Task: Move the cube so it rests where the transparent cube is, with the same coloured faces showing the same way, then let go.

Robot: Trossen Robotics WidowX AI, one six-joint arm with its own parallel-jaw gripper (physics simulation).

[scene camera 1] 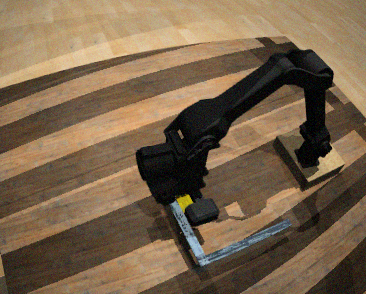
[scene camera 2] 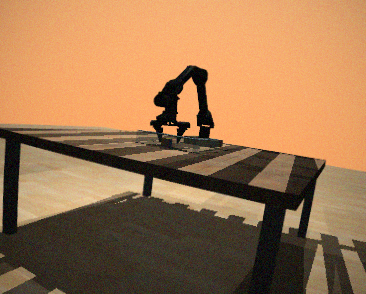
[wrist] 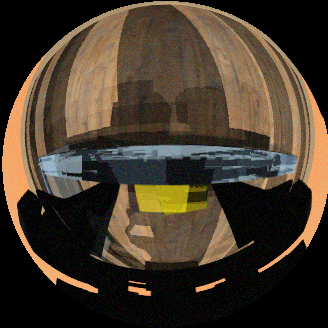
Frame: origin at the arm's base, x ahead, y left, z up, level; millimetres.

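Seen in the pictures: gripper, fingertip midpoint: [scene camera 1: 183,207]; arm's base at its link origin: [scene camera 1: 306,157] [scene camera 2: 203,138].
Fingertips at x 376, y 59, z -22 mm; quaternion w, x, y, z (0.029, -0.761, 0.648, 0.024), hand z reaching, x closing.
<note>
Offsets run from my fingertips to a thing's top centre. "spot": to the spot under its first point. Level surfaces: height alone.
The cube {dz +20, dx -2, dy +3 mm} [scene camera 1: 184,201] [wrist: 162,198] shows a yellow top face and sits on the striped wooden table {dz -20 mm} [scene camera 1: 94,122] against the grey L-shaped bar {spot: dz +40, dx +15, dy +85 mm} [scene camera 1: 189,233] [wrist: 91,165]. In scene camera 2 the cube [scene camera 2: 168,142] is small and dark, low between the fingers. A fainter, darker yellow patch {spot: dz +20, dx -2, dy -27 mm} [wrist: 198,197] overlaps its right side; it looks like the transparent cube. My gripper [scene camera 1: 185,207] [scene camera 2: 169,136] [wrist: 165,179] is open, lowered to the table with a finger on each side of the cube.
The L-shaped bar's second leg {spot: dz +40, dx -100, dy +135 mm} [scene camera 1: 246,241] runs toward the right. The arm's base stands on a wooden block [scene camera 1: 290,151] [scene camera 2: 211,142] at the right. The table edge [scene camera 2: 211,182] lies far from the cube.
</note>
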